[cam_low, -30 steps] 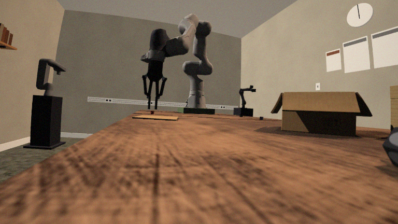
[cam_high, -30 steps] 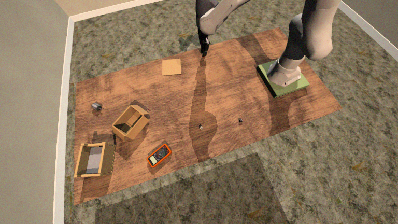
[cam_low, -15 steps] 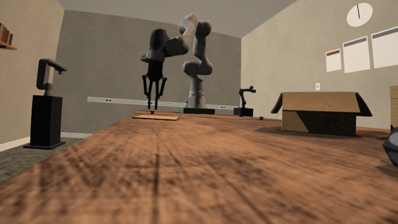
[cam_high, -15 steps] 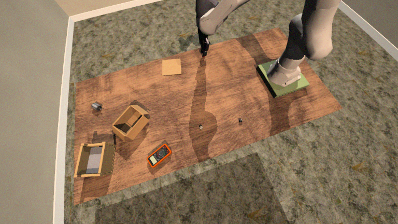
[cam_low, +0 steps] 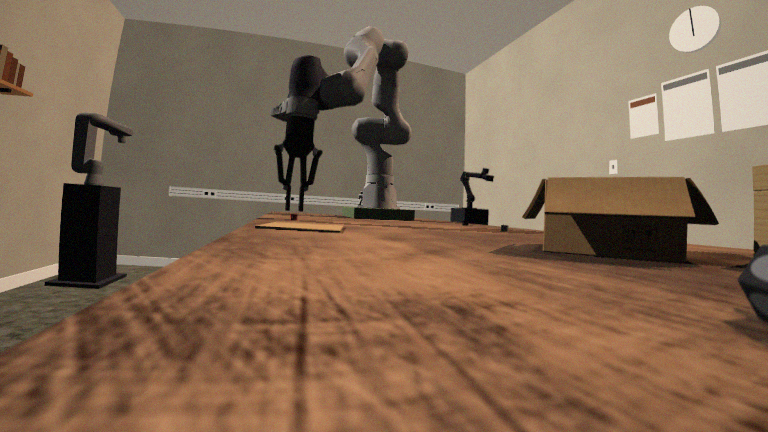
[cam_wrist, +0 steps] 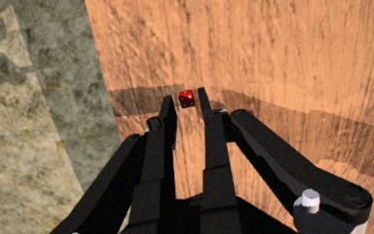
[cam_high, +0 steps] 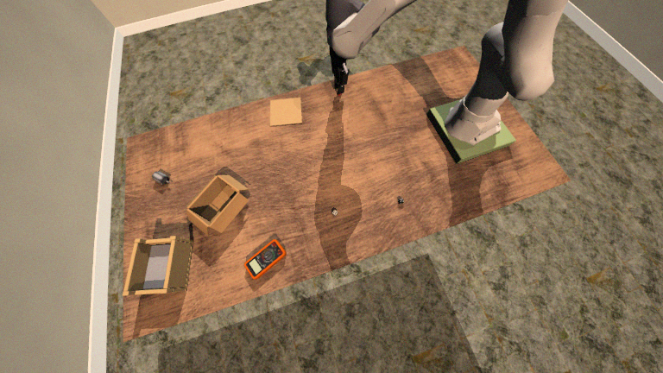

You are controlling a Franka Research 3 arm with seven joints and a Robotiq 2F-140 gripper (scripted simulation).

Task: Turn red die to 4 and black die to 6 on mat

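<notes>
Now: the red die 5 cm below my hand. The rest, counted from my hand: tan mat 26 cm ahead, 2 cm to the left, 6 cm below; white die 19 cm ahead, 52 cm to the left, 5 cm below; black die 6 cm behind, 56 cm to the left, 5 cm below.
</notes>
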